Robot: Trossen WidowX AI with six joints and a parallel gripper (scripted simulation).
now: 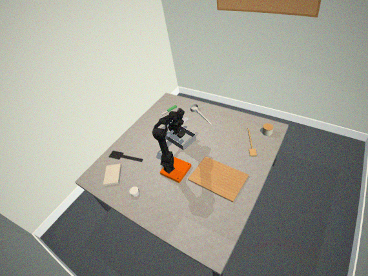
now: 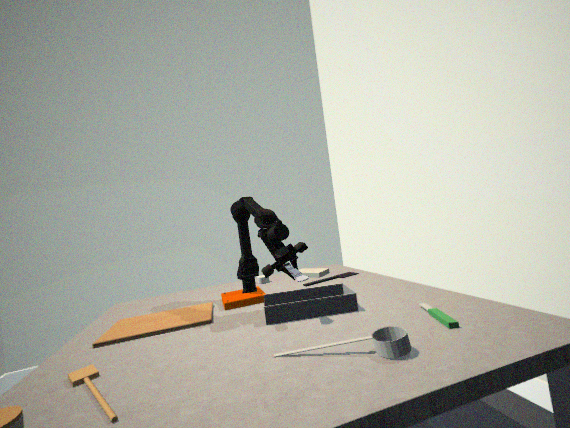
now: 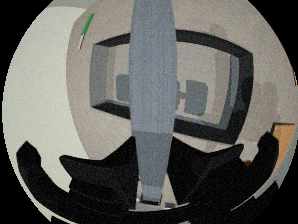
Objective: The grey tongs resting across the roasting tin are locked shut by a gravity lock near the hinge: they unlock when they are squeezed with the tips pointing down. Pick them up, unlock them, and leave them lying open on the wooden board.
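Right now my gripper tip is 51 cm to the left of the wooden board, 10 cm above it and 6 cm past it. Round my gripper tip: black spatula (38 cm behind, 23 cm to the left, 10 cm below); green-handled tool (35 cm to the left, 26 cm ahead, 10 cm below); grey roasting tin (8 cm below, 6 cm ahead, 2 cm to the left).
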